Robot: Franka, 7 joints.
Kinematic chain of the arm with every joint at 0, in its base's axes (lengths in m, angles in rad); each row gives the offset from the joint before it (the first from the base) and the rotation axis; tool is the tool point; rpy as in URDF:
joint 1: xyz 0 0 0.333 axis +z
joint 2: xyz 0 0 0 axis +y
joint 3: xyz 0 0 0.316 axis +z
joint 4: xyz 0.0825 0 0 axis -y
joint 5: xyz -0.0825 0 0.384 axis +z
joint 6: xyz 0 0 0 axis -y
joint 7: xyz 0.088 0 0 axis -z
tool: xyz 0 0 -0.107 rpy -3.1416 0 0
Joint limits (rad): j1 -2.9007..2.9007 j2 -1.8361..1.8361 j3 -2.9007..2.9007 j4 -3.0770..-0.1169 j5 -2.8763..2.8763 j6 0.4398..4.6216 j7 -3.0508..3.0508
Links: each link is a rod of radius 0.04 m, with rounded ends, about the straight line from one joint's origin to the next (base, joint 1, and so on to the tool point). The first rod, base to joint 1, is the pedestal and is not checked.
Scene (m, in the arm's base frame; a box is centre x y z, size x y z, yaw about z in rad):
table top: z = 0
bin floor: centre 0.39 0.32 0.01 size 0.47 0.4 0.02 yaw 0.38
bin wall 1: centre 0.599 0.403 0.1 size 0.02 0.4 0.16 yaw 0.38
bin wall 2: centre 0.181 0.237 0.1 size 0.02 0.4 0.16 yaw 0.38
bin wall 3: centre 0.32 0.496 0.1 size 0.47 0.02 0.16 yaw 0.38
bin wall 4: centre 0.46 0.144 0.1 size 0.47 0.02 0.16 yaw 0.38
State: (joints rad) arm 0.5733 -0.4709 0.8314 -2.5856 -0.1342 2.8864 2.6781
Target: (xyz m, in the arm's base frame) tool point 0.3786 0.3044 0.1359
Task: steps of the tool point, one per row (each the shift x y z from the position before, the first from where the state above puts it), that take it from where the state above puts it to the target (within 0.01 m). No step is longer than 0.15 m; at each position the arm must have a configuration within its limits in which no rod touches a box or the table.
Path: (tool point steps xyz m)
1: 0.1017 -0.0028 -0.0439
2: 0.0952 -0.0264 -0.0679
3: 0.0764 -0.0509 -0.0877
4: 0.0472 -0.0731 -0.1005

